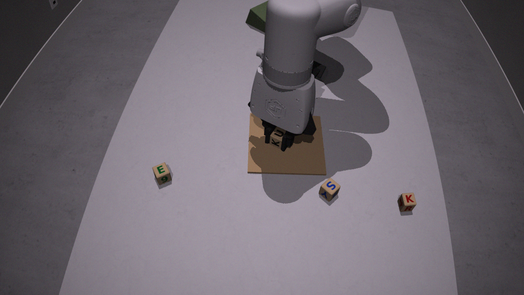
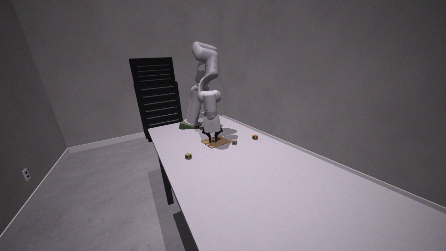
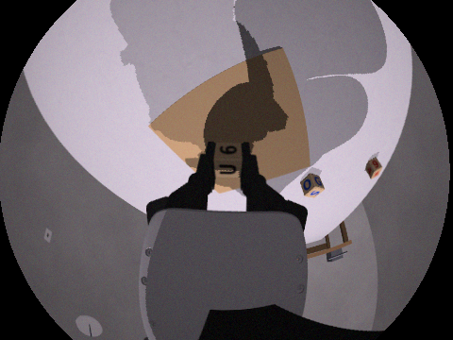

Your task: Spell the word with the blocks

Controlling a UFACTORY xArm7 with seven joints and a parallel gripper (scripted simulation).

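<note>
Now: hand 2 cm to the right of the tan mat and 2 cm above it. Also, from my hand: U block (1 cm below); S block (10 cm ahead, 9 cm to the left, 1 cm below); E block (9 cm ahead, 20 cm to the right, 1 cm below).
</note>
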